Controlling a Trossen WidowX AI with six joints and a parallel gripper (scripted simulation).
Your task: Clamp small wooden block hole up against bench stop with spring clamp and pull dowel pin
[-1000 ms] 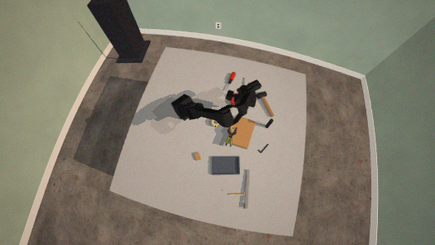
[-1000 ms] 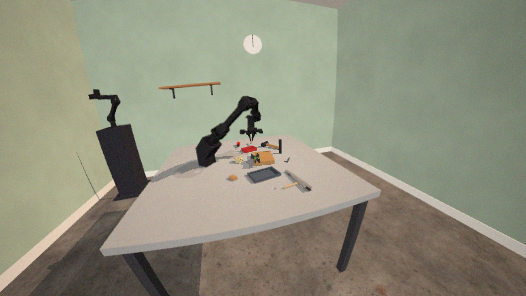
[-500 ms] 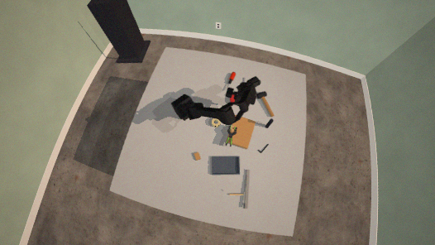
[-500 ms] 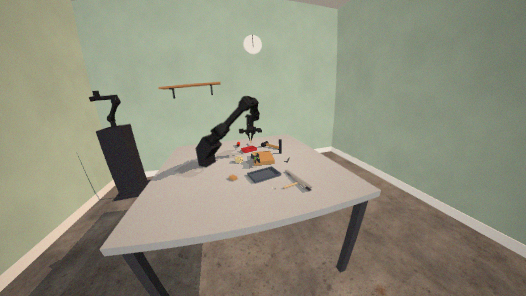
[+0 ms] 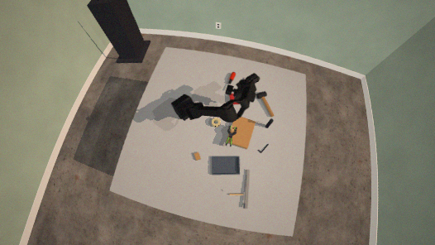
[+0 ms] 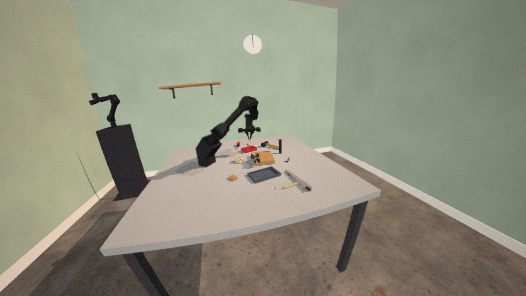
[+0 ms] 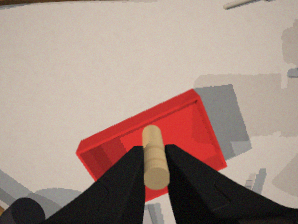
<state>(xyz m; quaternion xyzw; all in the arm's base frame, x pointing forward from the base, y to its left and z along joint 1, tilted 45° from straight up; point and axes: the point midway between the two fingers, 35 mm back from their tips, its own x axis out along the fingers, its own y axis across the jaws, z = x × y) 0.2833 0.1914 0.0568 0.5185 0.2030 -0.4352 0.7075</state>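
Right now my hand is 60 mm to the right of the red tray and 150 mm above it. Round my hand: grey bolt: 120 mm behind, 50 mm to the right, 150 mm below; dowel pin: 40 mm below; bench stop: 30 mm behind, 170 mm to the right, 110 mm below.
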